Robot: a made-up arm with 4 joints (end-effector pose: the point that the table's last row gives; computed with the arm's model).
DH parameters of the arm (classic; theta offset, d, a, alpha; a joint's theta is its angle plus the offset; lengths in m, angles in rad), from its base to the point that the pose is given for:
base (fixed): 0 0 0 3.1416
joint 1: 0 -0.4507 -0.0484 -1.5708
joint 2: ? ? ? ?
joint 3: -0.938 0 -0.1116 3.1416
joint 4: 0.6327 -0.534 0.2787 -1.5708
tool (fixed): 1.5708 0.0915 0 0
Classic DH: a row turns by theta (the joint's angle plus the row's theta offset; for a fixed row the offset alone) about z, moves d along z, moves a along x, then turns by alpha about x.
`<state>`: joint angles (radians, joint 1 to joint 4).
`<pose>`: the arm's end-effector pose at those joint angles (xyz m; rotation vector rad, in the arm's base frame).
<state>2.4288 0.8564 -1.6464 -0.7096</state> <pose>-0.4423 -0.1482 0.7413 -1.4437 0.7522 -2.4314</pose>
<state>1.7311 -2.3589 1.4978 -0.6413</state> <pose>0.0002 0.8224 0.4611 -1.3432 -0.0803 1.6094</pose>
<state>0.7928 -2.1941 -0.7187 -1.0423</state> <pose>-0.6951 0.2398 0.2317 1.0490 2.0153 -0.7891</pose>
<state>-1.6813 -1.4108 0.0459 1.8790</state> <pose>-0.1018 -0.0148 -0.0830 2.0917 0.5611 -2.0659</pose>
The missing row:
joint 2: -1.5708 0.1447 0.3562 -1.5708
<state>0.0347 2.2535 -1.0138 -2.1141</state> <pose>0.0751 -0.2517 1.2465 0.5408 -1.9806 1.1924</pose>
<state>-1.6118 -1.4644 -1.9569 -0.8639</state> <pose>0.1710 -0.1587 -0.0989 -1.9109 0.3280 1.9651</pose>
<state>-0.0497 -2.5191 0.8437 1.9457</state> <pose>-0.4466 -0.2010 0.1029 -0.4916 2.1986 1.3752</pose>
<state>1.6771 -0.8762 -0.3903 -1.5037</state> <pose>-0.2273 0.1457 -0.3046 1.5244 -0.2985 -1.8716</pose>
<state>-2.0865 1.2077 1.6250 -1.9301</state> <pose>-0.2476 0.2817 0.8640 -0.7169 -1.7752 -0.3145</pose>
